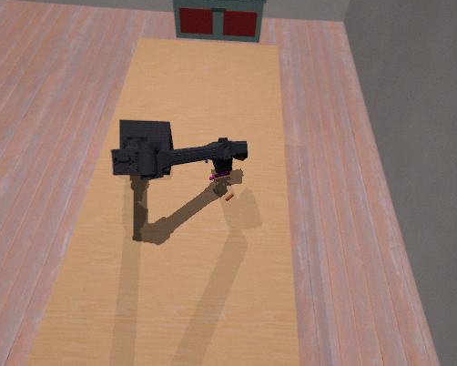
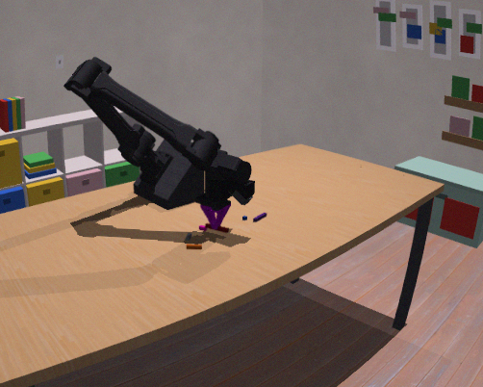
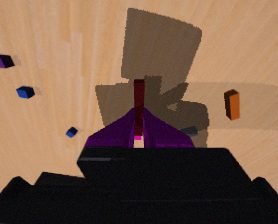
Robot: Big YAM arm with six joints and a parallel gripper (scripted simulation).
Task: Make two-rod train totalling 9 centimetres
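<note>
My gripper is now 1 cm above the red rod. Also, from my hand: orange rod (11 cm to the right, 4 cm ahead, 2 cm below); then magenta rod (4 cm behind, 2 cm below, 1 cm to the right); then grey rod (8 cm to the right, 2 cm below, 2 cm behind).
</note>
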